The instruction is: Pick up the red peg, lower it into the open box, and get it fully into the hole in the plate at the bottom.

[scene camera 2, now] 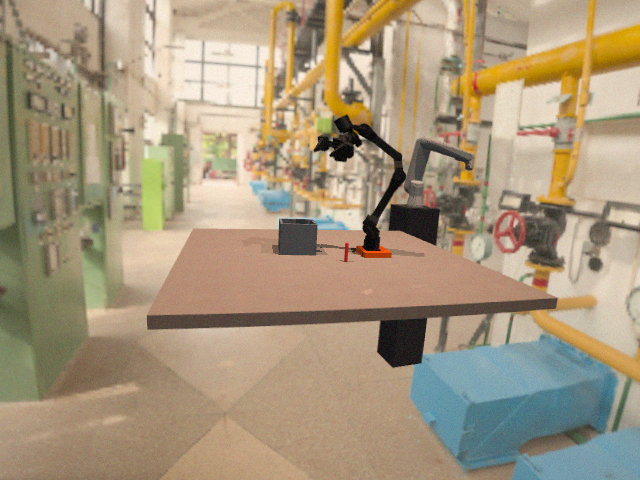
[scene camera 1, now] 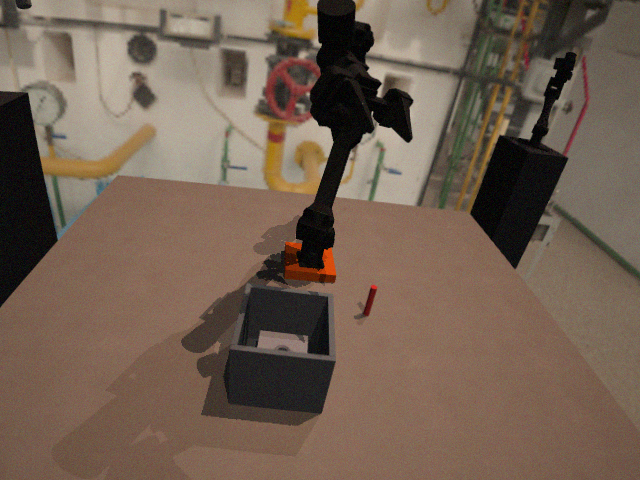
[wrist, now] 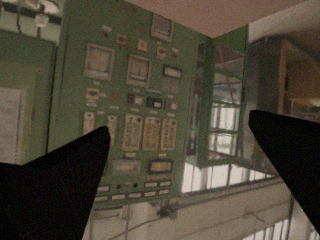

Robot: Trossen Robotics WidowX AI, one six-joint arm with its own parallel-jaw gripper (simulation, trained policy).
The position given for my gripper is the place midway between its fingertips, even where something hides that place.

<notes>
I see my gripper (scene camera 1: 392, 136) and a grey box (scene camera 1: 259, 377).
The grey box also shows in scene camera 2 (scene camera 2: 296, 236). My gripper shows as well in scene camera 2 (scene camera 2: 321, 153) and in the wrist view (wrist: 178, 125). The wrist view does not show the grey box: it is out of frame.
</notes>
